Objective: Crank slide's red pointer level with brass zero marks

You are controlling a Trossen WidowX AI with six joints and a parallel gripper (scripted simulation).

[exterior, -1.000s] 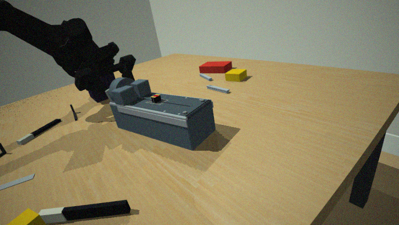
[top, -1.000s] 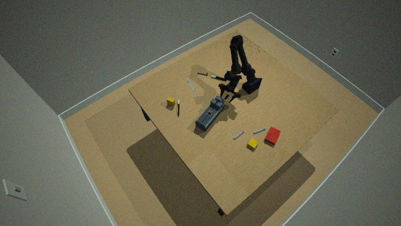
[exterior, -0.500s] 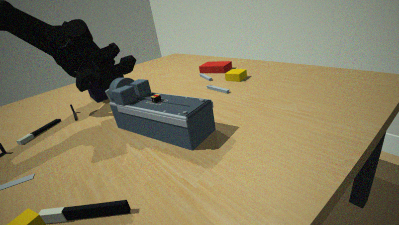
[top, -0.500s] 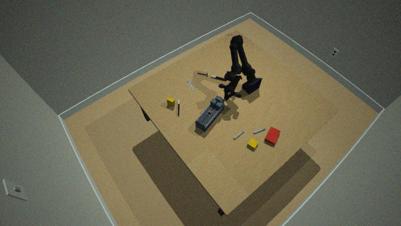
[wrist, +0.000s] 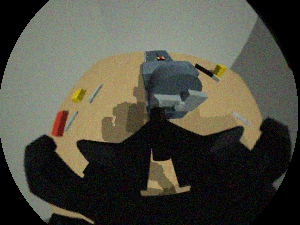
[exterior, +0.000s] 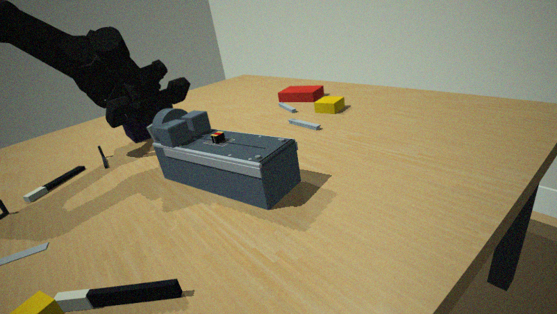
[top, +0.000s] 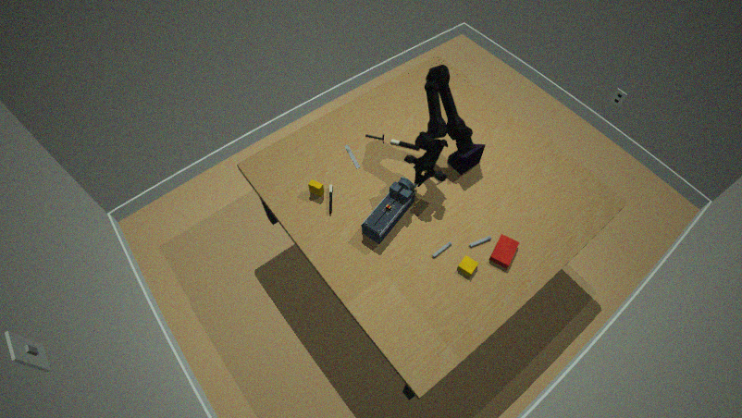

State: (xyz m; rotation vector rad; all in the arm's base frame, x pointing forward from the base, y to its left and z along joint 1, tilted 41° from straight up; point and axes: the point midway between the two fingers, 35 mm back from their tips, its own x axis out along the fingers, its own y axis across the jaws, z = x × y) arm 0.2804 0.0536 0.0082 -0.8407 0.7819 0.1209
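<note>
My gripper tip is 160 mm short of the red pointer, 40 mm to the right of it and 10 mm below it. Round my gripper tip: red block: 160 mm behind, 420 mm to the left, 60 mm below; dark crank handle: 20 mm behind, 10 mm to the right, 20 mm above; grey bar: 130 mm ahead, 330 mm to the right, 70 mm below.
</note>
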